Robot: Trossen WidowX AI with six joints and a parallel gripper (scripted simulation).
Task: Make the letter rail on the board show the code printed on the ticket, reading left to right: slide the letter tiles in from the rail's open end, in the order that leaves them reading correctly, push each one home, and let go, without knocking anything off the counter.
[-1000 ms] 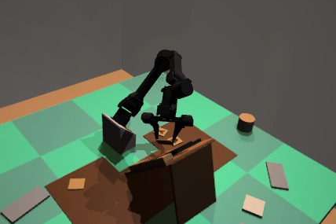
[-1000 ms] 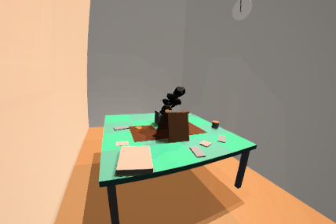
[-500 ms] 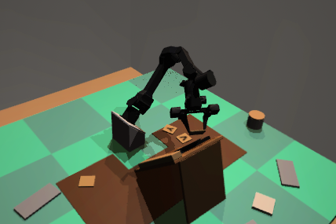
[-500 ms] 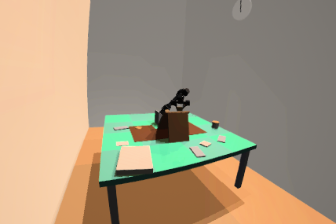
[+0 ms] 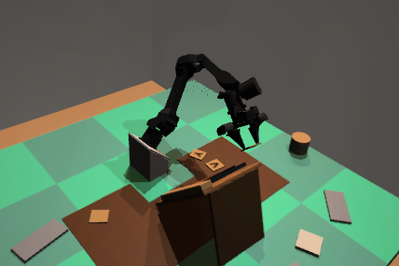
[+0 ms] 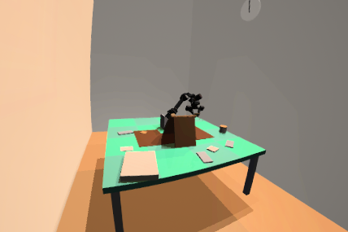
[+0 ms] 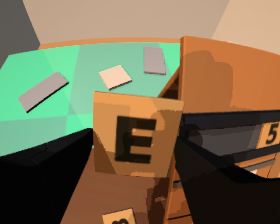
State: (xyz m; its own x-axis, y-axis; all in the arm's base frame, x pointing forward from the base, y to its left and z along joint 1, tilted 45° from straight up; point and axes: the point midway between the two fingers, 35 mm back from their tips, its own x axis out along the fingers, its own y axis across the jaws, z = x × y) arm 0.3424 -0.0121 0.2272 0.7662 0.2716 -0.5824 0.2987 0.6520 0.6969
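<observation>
The white ticket lies 8 cm behind my gripper tip, 16 cm to the right of it and 13 cm below it. The rest, counted from my gripper tip: large beige slab 28 cm ahead, 64 cm to the right, 21 cm below; mat 18 cm behind, 16 cm to the right, 23 cm below.
</observation>
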